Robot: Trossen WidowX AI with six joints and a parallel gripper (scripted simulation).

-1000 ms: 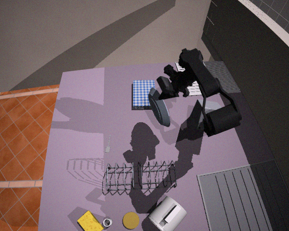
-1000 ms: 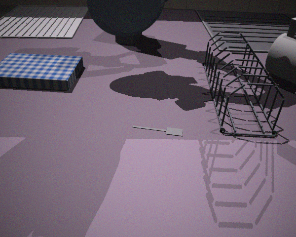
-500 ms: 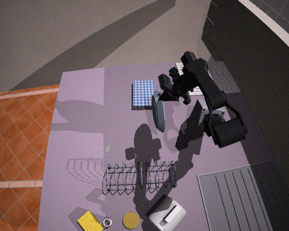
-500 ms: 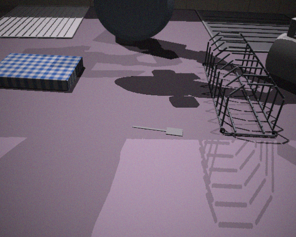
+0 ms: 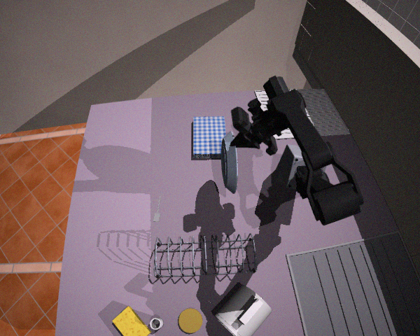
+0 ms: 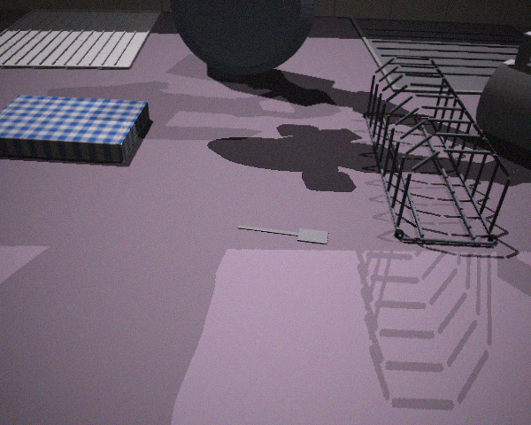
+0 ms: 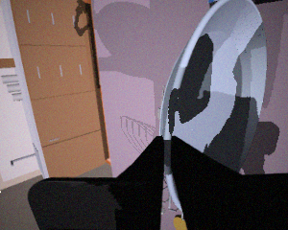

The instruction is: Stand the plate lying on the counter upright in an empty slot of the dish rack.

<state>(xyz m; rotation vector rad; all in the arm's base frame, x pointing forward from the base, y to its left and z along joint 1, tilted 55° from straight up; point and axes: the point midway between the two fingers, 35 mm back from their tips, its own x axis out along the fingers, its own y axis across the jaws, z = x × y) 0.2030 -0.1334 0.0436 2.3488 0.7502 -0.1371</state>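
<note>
The pale blue plate is 3 cm ahead of my hand and 11 cm below it. From my hand the other things lie so: yellow disc 12 cm ahead, 47 cm to the left, 29 cm below; small spatula 27 cm ahead, 11 cm to the left, 30 cm below; white toaster 3 cm behind, 45 cm to the left, 24 cm below.
</note>
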